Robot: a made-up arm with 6 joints. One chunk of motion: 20 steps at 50 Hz.
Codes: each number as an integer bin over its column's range. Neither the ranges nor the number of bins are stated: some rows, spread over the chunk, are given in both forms.
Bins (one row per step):
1: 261 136 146 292 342 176
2: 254 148 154 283 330 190
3: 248 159 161 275 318 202
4: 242 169 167 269 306 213
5: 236 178 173 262 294 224
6: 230 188 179 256 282 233
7: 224 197 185 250 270 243
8: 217 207 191 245 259 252
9: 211 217 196 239 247 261
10: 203 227 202 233 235 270
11: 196 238 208 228 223 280
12: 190 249 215 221 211 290
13: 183 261 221 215 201 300
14: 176 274 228 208 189 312
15: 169 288 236 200 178 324
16: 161 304 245 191 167 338
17: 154 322 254 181 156 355
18: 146 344 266 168 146 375
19: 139 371 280 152 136 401
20: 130 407 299 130 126 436
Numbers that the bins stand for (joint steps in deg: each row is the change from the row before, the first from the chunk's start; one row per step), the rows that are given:
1: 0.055 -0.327 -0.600 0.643 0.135 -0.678
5: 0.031 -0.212 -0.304 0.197 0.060 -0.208
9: 0.006 -0.105 -0.052 -0.145 -0.013 0.154
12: -0.014 -0.018 0.156 -0.413 -0.070 0.438
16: -0.042 0.133 0.485 -0.859 -0.139 0.907
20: -0.073 0.415 1.077 -1.767 -0.203 1.866
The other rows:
2: 0.049 -0.295 -0.512 0.509 0.117 -0.541
3: 0.043 -0.264 -0.436 0.390 0.098 -0.423
4: 0.037 -0.237 -0.370 0.301 0.079 -0.316
6: 0.025 -0.185 -0.238 0.107 0.041 -0.120
7: 0.019 -0.160 -0.173 0.018 0.023 -0.022
8: 0.012 -0.133 -0.107 -0.056 0.005 0.066
10: -0.001 -0.078 0.014 -0.235 -0.032 0.242
11: -0.008 -0.048 0.079 -0.309 -0.051 0.340
13: -0.021 0.015 0.222 -0.502 -0.085 0.535
14: -0.028 0.051 0.299 -0.606 -0.104 0.653
15: -0.035 0.089 0.386 -0.725 -0.121 0.770
17: -0.049 0.182 0.584 -1.008 -0.156 1.074
18: -0.057 0.242 0.715 -1.201 -0.171 1.269
19: -0.064 0.316 0.868 -1.439 -0.187 1.524

